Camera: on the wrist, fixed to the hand. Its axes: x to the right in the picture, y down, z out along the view.
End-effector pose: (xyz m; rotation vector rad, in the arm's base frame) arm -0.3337 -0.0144 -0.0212 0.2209 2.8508 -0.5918
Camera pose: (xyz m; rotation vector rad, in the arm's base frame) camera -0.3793 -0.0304 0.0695 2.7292 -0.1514 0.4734
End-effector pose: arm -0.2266 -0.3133 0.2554 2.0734 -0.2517 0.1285
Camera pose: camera -0.1927 -0.2163 0.2517 -0.4030 -2.6570 1.6138
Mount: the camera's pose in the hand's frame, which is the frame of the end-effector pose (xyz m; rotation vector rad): 0.0201 -0.0572 -0.0830 -0.1838 0.0758 3.1211
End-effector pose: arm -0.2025 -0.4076 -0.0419 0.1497 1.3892 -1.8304
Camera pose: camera -0.2834 -0.3443 -0.0417 1.2035 -0.0062 0.9626
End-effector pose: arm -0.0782 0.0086 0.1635 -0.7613 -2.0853 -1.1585
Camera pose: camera -0.1128 -0.0860 0.1838 -1.9820 0.7837 0.6355
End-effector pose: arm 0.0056 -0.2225 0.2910 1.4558 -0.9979 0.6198
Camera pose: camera 0.0789 -0.1504 0.2912 1.2907 1.7455 -1.6202
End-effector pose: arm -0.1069 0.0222 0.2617 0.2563 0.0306 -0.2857
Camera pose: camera -0.1033 -0.0153 0.1661 -0.1093 -0.2717 2.8136
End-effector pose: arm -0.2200 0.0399 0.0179 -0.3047 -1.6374 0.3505
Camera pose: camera -0.1387 -0.0006 0.0661 2.2109 -0.3931 -1.7714
